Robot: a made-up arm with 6 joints. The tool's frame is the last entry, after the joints.
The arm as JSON. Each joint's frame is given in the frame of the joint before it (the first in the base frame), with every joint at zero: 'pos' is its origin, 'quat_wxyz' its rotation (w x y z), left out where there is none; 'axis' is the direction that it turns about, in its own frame. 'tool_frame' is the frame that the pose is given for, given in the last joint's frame.
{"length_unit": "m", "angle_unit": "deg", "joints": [
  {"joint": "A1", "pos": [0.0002, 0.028, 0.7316], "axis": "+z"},
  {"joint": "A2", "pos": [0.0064, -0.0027, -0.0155], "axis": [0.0, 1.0, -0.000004]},
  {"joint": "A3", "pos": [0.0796, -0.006, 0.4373], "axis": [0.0, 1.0, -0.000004]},
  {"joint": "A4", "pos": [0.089, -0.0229, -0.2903], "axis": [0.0, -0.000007, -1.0]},
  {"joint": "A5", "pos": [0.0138, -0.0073, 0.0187], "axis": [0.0, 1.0, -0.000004]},
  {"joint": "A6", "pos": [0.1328, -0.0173, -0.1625], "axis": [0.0, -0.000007, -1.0]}
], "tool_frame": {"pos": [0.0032, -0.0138, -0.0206], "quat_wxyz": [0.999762, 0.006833, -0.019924, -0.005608]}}
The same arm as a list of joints. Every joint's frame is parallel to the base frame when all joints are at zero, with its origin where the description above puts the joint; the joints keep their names.
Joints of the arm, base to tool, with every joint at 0 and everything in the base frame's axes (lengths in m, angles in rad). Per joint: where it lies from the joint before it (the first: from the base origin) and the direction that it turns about. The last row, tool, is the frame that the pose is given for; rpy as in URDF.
A1: origin 0.0002 0.028 0.7316 axis +z
A2: origin 0.0064 -0.0027 -0.0155 axis +y
A3: origin 0.0796 -0.006 0.4373 axis +y
A4: origin 0.089 -0.0229 -0.2903 axis -z
A5: origin 0.0138 -0.0073 0.0187 axis +y
A6: origin 0.1328 -0.0173 -0.1625 axis -z
tool: origin 0.0032 -0.0138 -0.0206 rpy 0.0139 -0.0398 -0.0115

